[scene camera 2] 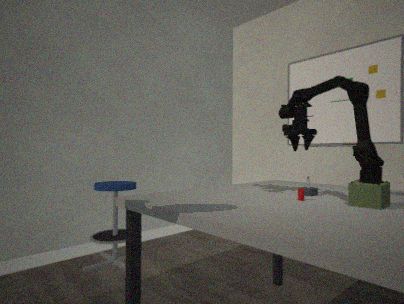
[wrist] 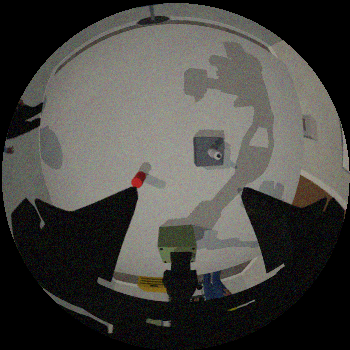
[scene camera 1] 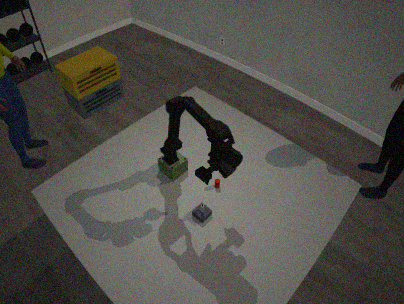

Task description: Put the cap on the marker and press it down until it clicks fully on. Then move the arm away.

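Pixels of known places: gripper, fingertip midpoint: (scene camera 2: 300, 150) (wrist: 192, 192) (scene camera 1: 214, 178); arm's base, link origin: (scene camera 2: 371, 182) (wrist: 180, 256) (scene camera 1: 170, 159).
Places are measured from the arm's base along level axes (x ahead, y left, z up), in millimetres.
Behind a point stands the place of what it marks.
Observation:
The red cap (scene camera 1: 217, 183) @(x 245, y 97, z -52 mm) (scene camera 2: 301, 194) @(x 229, y 115, z -65 mm) (wrist: 138, 179) @(x 245, y 98, z -44 mm) stands upright on the white table, apart from the marker. The pale marker (scene camera 1: 202, 205) @(x 308, y -67, z -4 mm) (scene camera 2: 308, 181) @(x 301, y -60, z -25 mm) (wrist: 215, 154) @(x 308, y -61, z -10 mm) stands upright in a dark grey square block (scene camera 1: 201, 214) @(x 318, y -81, z -57 mm) (scene camera 2: 312, 192) @(x 271, y -44, z -74 mm) (wrist: 201, 151) @(x 305, y -45, z -57 mm), its upper end bare. My black gripper (scene camera 1: 218, 178) @(x 300, y 8, z 124 mm) (scene camera 2: 301, 149) @(x 300, y 8, z 124 mm) (wrist: 192, 192) @(x 300, y 8, z 124 mm) is open and empty, pointing down well above the table. In the wrist view the cap shows beside the left fingertip, and the block lies beyond the fingertips, right of the middle.
The arm's green base box (scene camera 1: 173, 167) @(x 53, y -25, z 2 mm) (scene camera 2: 369, 195) @(x -17, y 63, z -44 mm) (wrist: 177, 241) @(x 60, y 9, z -19 mm) stands on the white table (scene camera 1: 300, 220) @(x 665, y 258, z -91 mm) (scene camera 2: 210, 220) @(x 191, y 662, z -91 mm) (wrist: 125, 100) @(x 444, y 141, z -91 mm). Arm shadows cross the table. A blue stool (scene camera 2: 115, 186), yellow and grey crates (scene camera 1: 90, 72) and two people stand off the table.

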